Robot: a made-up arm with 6 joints. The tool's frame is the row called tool. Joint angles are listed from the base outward.
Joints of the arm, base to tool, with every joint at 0 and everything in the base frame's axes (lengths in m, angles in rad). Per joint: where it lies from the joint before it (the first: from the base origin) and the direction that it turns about. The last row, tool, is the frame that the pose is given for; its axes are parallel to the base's.
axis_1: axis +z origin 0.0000 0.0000 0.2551
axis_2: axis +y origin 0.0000 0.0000 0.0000
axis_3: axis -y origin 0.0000 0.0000 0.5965
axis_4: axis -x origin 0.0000 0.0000 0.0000
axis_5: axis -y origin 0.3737 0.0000 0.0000
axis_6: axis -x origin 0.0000 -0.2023 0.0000
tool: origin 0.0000 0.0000 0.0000
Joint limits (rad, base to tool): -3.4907..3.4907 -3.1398..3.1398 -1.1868..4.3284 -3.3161..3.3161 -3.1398..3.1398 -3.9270..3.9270
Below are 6 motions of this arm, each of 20 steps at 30 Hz.
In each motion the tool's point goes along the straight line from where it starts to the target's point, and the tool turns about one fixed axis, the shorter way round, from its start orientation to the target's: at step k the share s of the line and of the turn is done. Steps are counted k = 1, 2, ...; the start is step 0. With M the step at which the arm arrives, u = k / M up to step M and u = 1 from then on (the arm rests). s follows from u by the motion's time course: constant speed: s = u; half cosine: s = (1 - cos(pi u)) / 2; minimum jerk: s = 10 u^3 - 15 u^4 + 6 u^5.
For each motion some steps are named. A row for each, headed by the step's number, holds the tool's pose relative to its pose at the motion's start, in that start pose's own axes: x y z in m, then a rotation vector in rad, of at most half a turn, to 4 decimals.
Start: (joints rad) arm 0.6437 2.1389 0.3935 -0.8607 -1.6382 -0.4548
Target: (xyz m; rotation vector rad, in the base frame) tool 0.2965 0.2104 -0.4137 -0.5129 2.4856 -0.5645
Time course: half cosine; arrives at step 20
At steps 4, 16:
4: 0.0041 0.0116 -0.0061 -0.0113 -0.0863 -0.0318
16: 0.0390 0.1103 -0.0580 -0.1067 -0.8175 -0.3008

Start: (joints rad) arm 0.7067 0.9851 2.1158 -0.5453 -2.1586 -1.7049
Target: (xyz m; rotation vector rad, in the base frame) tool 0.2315 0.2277 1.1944 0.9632 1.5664 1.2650
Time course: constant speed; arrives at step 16
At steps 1, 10, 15, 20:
1: -0.0215 -0.0101 -0.0262 -0.0371 0.0344 0.0401
10: -0.2150 -0.1012 -0.2624 -0.3705 0.3437 0.4007
15: -0.3225 -0.1518 -0.3937 -0.5558 0.5156 0.6011
20: -0.3440 -0.1619 -0.4199 -0.5929 0.5500 0.6412

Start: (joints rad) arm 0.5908 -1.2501 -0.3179 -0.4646 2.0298 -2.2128
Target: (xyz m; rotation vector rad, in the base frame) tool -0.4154 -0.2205 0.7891 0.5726 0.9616 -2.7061
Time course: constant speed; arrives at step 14
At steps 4, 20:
4: 0.0283 -0.0534 -0.0680 0.1807 0.3080 -0.0393
20: 0.0992 -0.1870 -0.2378 0.6323 1.0779 -0.1374

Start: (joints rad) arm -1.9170 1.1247 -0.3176 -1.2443 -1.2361 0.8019
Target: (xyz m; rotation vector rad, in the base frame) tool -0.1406 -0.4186 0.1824 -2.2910 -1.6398 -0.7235
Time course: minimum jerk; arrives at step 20
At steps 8, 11, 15, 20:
8: 0.0099 0.0331 0.0009 0.2398 0.4437 -0.2645
11: 0.0186 0.0619 0.0017 0.4481 0.8289 -0.4943
15: 0.0281 0.0936 0.0025 0.6773 1.2529 -0.7471
20: 0.0313 0.1044 0.0028 0.7555 1.3976 -0.8333

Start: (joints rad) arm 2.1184 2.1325 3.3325 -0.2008 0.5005 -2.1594
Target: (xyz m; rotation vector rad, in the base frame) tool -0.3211 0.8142 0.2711 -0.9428 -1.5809 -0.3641
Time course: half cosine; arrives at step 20
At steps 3, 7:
3: -0.0015 -0.0089 0.0051 0.0515 -0.0250 -0.0005
7: -0.0073 -0.0448 0.0256 0.2582 -0.1253 -0.0026

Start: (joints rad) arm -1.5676 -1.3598 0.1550 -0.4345 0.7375 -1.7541
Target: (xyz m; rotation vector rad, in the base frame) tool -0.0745 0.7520 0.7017 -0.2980 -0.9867 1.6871
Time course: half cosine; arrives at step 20
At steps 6, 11, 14, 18, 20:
6: 0.0182 0.0303 -0.0508 0.1023 0.0640 0.1084
11: 0.0511 0.0850 -0.1425 0.2869 0.1796 0.3040
14: 0.0702 0.1167 -0.1956 0.3939 0.2466 0.4174
18: 0.0862 0.1434 -0.2404 0.4841 0.3031 0.5129
20: 0.0884 0.1470 -0.2464 0.4962 0.3107 0.5258

